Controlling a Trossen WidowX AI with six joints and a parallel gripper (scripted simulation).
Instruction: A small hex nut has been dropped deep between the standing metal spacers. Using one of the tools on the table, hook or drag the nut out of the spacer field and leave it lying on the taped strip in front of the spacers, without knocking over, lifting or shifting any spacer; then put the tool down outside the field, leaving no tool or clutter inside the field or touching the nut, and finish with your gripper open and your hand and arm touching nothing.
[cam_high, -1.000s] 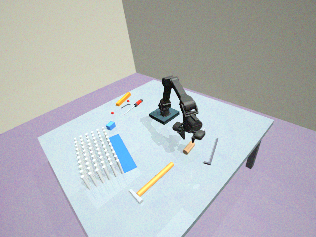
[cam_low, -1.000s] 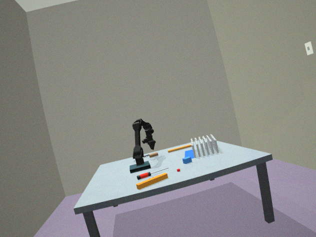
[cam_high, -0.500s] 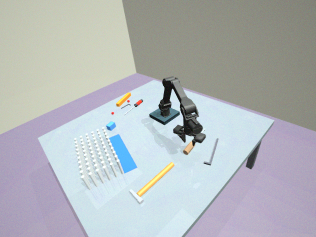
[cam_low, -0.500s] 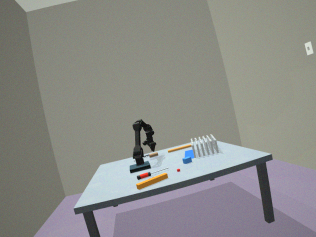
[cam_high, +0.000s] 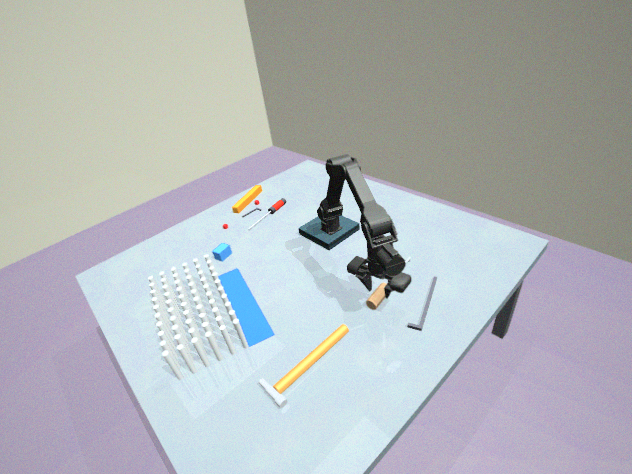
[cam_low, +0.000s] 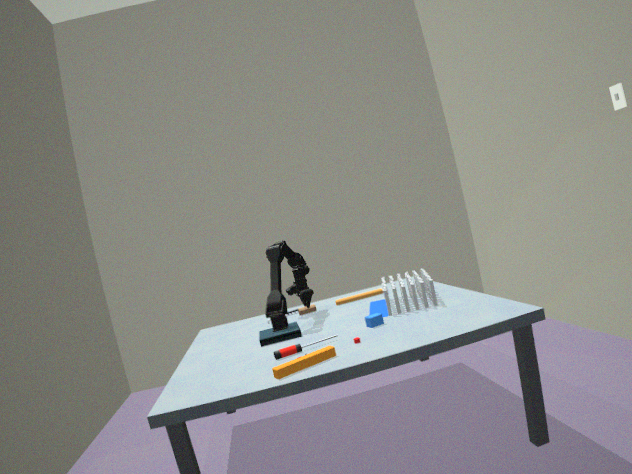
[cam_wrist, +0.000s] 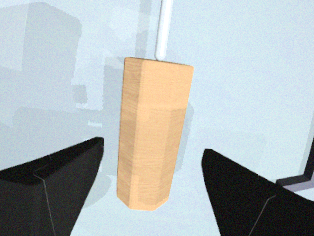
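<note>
Now: gripper tip 11 cm past the thin-rod tool, 3 cm to the left of it and 2 cm above it. The rest, counted from my gripper tip: hex key 79 cm to the right, 3 cm below, 2 cm behind; then blue taped strip 32 cm ahead, 31 cm to the right, 3 cm below; then blue block 60 cm to the right, 25 cm ahead, 1 cm below.
</note>
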